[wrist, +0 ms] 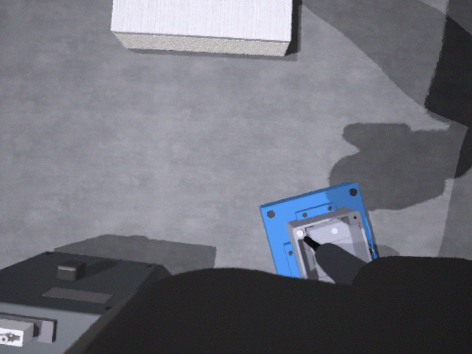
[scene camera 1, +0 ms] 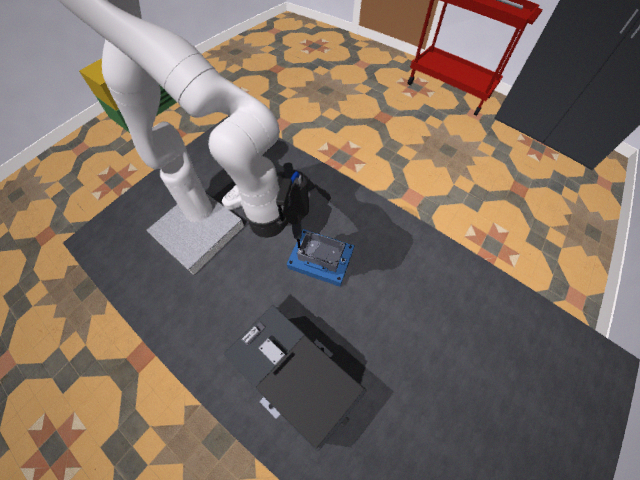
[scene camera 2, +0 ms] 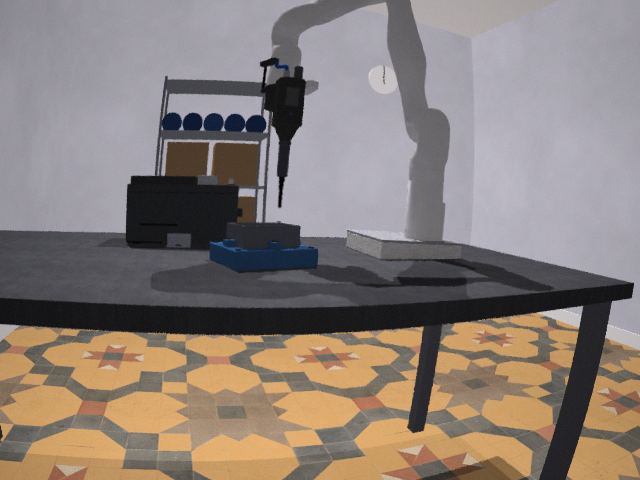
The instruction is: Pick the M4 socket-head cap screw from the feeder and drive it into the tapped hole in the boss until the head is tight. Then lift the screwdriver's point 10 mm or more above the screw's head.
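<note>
The robot's scene shows a blue fixture (wrist: 276, 231).
</note>
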